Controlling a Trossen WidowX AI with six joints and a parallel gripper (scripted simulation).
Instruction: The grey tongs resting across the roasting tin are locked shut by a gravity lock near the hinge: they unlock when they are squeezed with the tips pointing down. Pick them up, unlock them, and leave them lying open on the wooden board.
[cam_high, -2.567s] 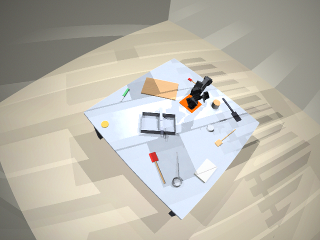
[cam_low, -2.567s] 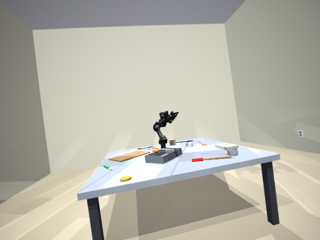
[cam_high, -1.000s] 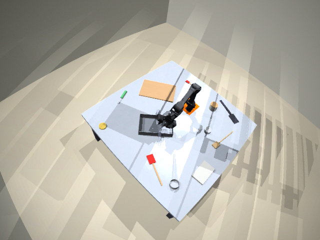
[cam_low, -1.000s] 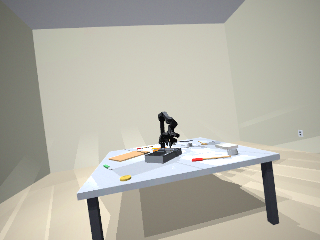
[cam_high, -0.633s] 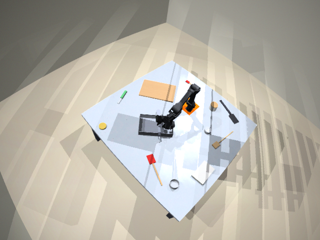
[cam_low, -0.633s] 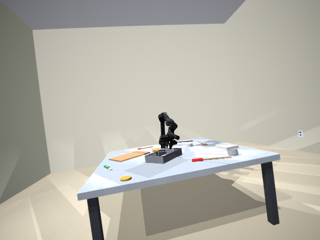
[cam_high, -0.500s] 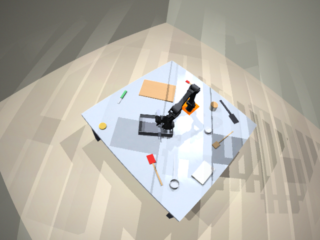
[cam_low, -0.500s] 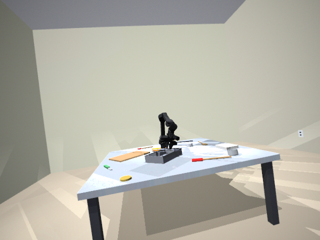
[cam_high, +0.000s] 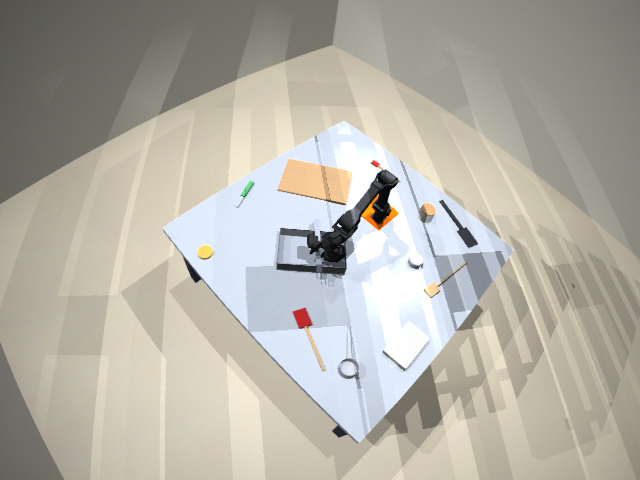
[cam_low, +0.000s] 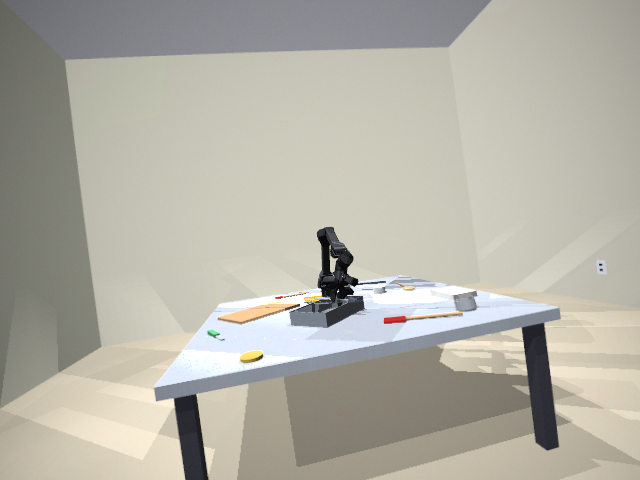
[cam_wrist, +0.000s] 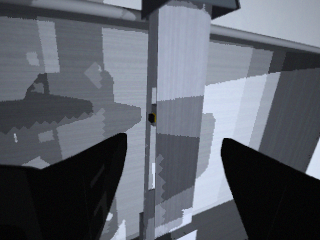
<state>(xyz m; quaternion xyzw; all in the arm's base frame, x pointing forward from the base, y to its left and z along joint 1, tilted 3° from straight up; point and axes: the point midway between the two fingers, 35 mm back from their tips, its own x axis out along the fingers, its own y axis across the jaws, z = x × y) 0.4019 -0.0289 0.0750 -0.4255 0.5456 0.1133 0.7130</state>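
The roasting tin is 2 cm behind my gripper tip, 3 cm to the right of it and 2 cm below it. Round my gripper tip: wooden board (35 cm behind, 34 cm to the right, 4 cm below); red spatula (26 cm ahead, 23 cm to the left, 4 cm below); white block (1 cm ahead, 55 cm to the left, 3 cm below).
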